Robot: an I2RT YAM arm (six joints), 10 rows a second.
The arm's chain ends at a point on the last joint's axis. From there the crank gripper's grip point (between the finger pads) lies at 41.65 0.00 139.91 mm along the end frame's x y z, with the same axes.
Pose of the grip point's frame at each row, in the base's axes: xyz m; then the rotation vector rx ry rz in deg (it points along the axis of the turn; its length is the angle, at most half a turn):
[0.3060, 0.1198, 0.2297, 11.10, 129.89, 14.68]
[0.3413, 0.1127, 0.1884, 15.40, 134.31, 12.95]
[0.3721, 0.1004, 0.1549, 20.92, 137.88, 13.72]
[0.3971, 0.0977, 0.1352, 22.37, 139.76, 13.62]
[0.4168, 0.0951, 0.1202, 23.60, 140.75, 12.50]
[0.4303, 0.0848, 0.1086, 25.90, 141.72, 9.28]
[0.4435, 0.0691, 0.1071, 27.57, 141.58, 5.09]
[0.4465, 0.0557, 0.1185, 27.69, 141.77, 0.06]
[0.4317, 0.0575, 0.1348, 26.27, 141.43, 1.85]
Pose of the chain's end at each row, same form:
[0.2265, 0.0937, 0.3493, 11.10, 129.89, 14.68]
[0.2712, 0.0903, 0.3145, 15.40, 134.31, 12.95]
[0.3106, 0.0765, 0.2851, 20.92, 137.88, 13.72]
[0.3401, 0.0736, 0.2674, 22.37, 139.76, 13.62]
[0.3623, 0.0730, 0.2538, 23.60, 140.75, 12.50]
[0.3788, 0.0686, 0.2442, 25.90, 141.72, 9.28]
[0.3928, 0.0609, 0.2438, 27.57, 141.58, 5.09]
[0.3978, 0.0570, 0.2561, 27.69, 141.77, 0.06]
[0.3811, 0.0555, 0.2717, 26.27, 141.43, 1.85]

